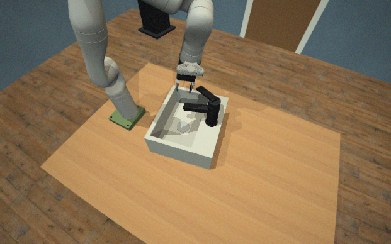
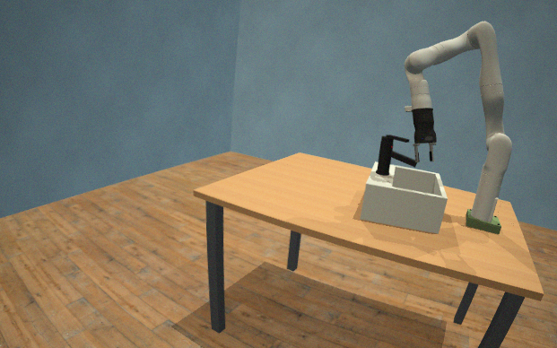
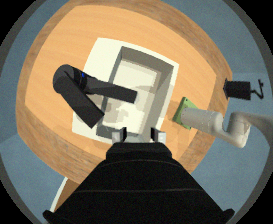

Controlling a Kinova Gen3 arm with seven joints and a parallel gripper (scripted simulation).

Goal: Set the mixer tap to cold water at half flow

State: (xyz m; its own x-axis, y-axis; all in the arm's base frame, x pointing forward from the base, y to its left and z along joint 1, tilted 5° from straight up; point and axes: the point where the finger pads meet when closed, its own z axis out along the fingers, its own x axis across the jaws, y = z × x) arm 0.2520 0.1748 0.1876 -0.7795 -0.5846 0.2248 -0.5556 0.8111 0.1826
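Now: hand 12 cm short of the lever and 4 cm below it. Also, from my hand: black mixer tap (14 cm ahead, 1 cm to the right); then white basin (19 cm below, 5 cm to the right, 5 cm ahead).
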